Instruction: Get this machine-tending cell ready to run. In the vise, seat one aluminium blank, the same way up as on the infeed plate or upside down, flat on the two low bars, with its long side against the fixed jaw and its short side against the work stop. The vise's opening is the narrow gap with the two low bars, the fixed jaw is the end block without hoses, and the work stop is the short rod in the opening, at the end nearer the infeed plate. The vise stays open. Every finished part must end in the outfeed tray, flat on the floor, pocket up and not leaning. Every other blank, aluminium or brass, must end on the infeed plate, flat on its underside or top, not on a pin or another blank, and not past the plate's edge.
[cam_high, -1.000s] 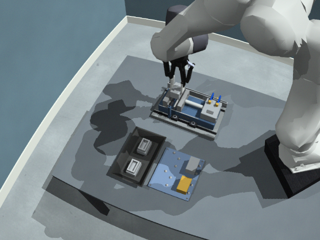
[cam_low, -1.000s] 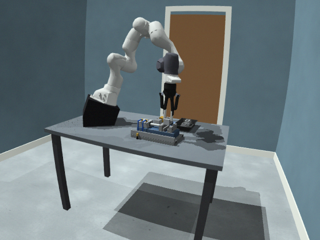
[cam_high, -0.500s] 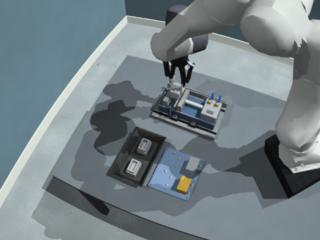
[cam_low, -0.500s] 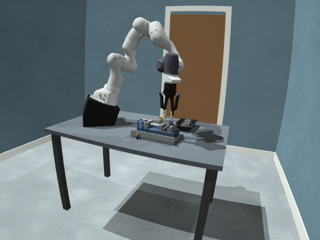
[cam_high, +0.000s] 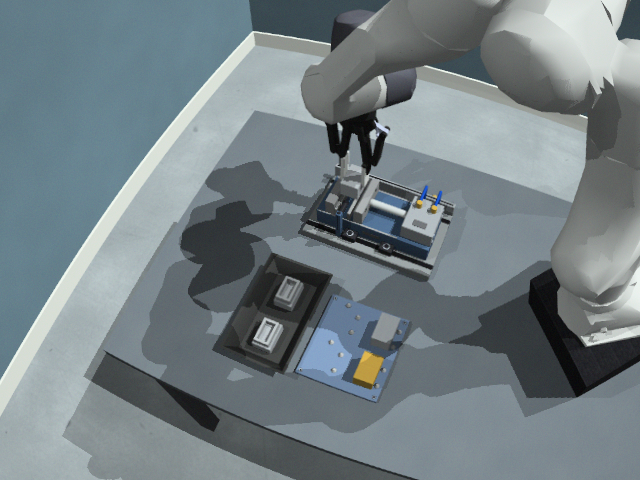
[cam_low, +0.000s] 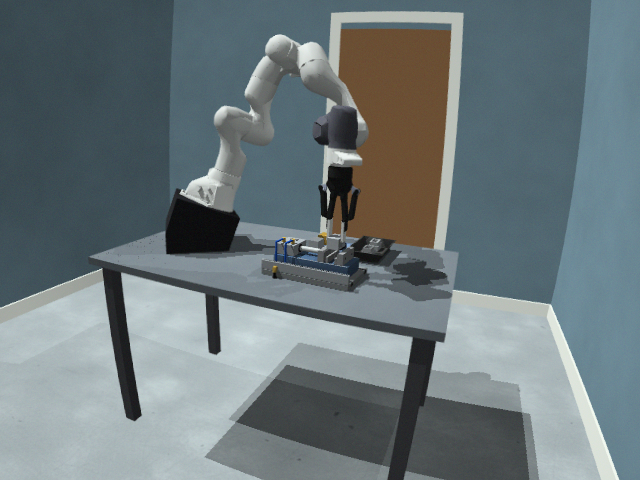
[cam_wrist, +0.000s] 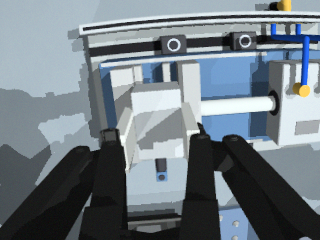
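The fixed jaw is 8 cm below my hand and 3 cm ahead of it. The rest, counted from my hand: vise 12 cm below, 6 cm behind, 2 cm to the left; then vise hose block 16 cm behind, 8 cm below, 4 cm to the left; then moving jaw 8 cm below, 3 cm behind, 1 cm to the left.
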